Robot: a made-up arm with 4 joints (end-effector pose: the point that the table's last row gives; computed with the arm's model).
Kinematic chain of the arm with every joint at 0, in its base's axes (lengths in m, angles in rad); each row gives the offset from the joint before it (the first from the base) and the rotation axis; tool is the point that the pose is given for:
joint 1: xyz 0 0 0.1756 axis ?
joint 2: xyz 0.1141 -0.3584 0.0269 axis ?
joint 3: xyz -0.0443 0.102 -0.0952 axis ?
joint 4: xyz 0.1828 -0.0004 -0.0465 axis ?
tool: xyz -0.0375 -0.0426 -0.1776
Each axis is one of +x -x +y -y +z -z.
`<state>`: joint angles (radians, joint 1 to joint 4).
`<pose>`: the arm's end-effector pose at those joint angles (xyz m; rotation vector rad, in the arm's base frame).
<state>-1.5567 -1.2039 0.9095 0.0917</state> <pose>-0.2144 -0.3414 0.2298 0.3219 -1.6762 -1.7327</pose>
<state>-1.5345 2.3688 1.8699 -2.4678</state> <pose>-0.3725 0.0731 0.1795 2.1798 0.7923 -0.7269</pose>
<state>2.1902 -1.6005 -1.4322 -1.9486</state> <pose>0.0168 0.1936 0.1616 -0.1602 0.4865 -2.6254</pose>
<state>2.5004 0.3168 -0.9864 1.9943</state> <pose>-0.0157 0.2125 -0.0971 0.0585 1.5831 0.9801</pose>
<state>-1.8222 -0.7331 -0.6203 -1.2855</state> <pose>-0.2983 -0.0842 -0.0187 -0.0668 0.6622 -1.2288</pose>
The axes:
joint 1: +z
joint 2: -x
joint 3: -y
joint 4: +x

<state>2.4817 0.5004 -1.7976 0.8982</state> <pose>0.2790 0.1173 -0.0703 -1.1852 0.6985 0.9319</pose>
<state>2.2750 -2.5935 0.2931 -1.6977</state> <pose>0.0821 0.3369 0.1970 0.2624 1.0274 1.8443</pose>
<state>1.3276 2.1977 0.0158 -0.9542</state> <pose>0.5244 0.0934 0.3791 2.4512 1.9429 -0.0014</pose>
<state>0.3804 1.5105 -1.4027 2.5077</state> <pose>0.3643 -0.4682 -0.0518 0.8906 -0.4336 -0.9695</pose>
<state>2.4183 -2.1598 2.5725 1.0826</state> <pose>0.3650 0.4703 0.3318 2.1454 -0.0722 -0.4623</pose>
